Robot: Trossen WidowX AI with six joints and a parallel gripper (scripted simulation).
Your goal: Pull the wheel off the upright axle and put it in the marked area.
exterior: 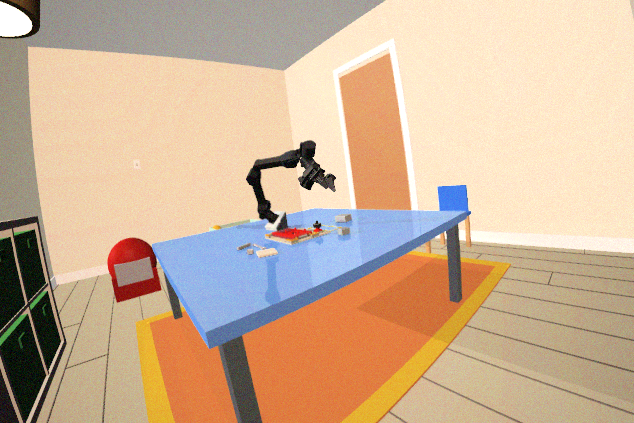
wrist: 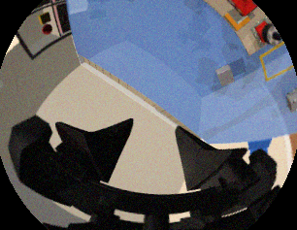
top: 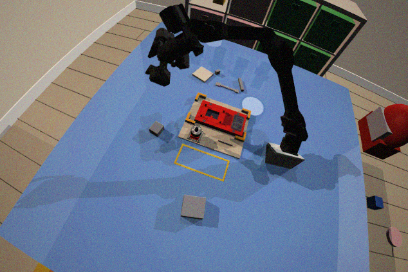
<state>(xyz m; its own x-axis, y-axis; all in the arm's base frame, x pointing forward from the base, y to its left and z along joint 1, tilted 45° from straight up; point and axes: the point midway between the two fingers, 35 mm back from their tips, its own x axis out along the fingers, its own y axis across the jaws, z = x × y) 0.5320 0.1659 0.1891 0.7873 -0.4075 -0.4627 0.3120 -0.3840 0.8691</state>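
Now: the grey wheel 220 mm behind my gripper tip, 70 mm to the left of it and 180 mm below it. From my gripper tip the other things lie so: upright axle 220 mm behind, 60 mm to the left, 180 mm below.
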